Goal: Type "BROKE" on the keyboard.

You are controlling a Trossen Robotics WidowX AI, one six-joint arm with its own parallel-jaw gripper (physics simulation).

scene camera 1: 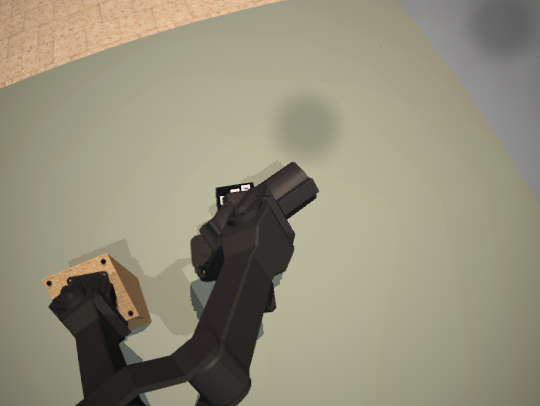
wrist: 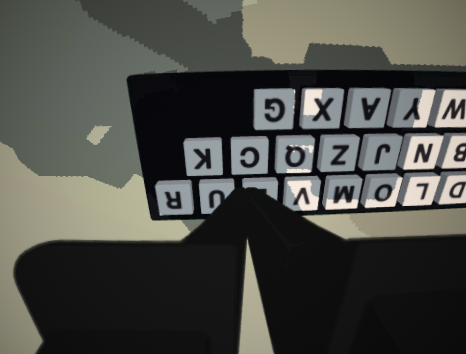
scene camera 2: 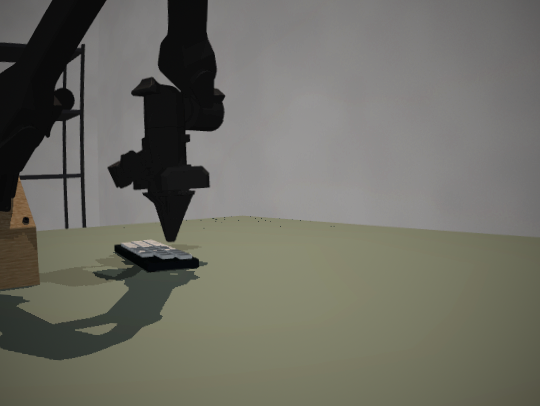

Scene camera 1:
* gripper: 252,266
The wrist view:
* gripper: 244,198
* black keyboard: 327,129
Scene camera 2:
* gripper: 170,241
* black keyboard: 145,258
